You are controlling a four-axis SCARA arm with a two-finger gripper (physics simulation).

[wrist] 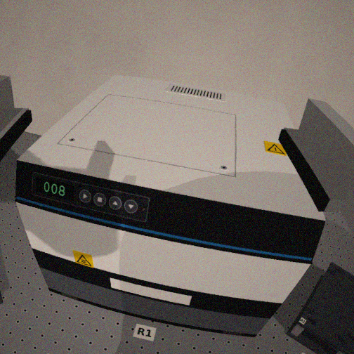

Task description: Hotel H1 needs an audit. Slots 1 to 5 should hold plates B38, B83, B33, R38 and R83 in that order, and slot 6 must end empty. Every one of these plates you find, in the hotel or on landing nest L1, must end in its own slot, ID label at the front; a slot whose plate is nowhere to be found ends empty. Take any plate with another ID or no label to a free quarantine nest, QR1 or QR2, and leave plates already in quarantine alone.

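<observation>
My gripper [156, 101] is open and empty, with its dark-padded fingers at the left and right edges of the wrist view. Between and beyond them is a white and black instrument. No plate shows in this view. Hotel H1, landing nest L1's name label and the quarantine nest labels do not show either. Part of a dark nest [327, 305] shows at the lower right, cut off by the frame edge. It has a small corner tag, and no plate shows on the part in view.
The instrument [165, 127] fills the middle, with a green 008 display [54, 188], round buttons, a blue stripe and yellow warning stickers. A label reading R1 [145, 332] lies on the perforated deck [60, 325] before it. A plain wall [175, 35] stands behind.
</observation>
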